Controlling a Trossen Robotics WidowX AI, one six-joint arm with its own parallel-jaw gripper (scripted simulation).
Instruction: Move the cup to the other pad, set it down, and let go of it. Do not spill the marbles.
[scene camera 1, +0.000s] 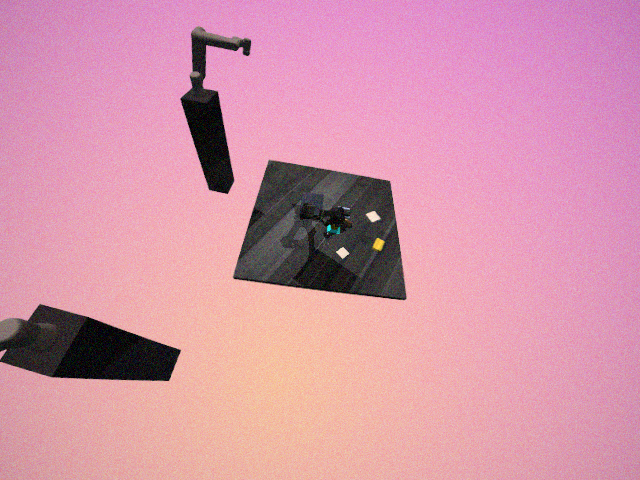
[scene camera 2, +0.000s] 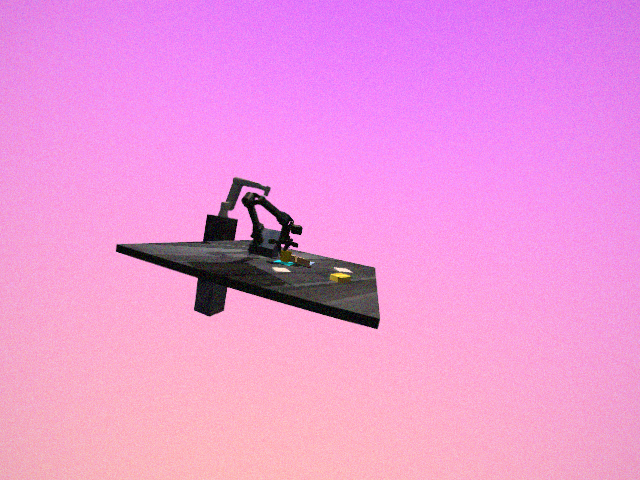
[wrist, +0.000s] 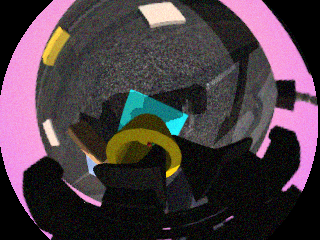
Labels:
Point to a brown block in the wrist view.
85, 138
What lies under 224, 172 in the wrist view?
The gripper.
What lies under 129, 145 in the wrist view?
A cup.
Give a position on a cyan pad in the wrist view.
137, 103

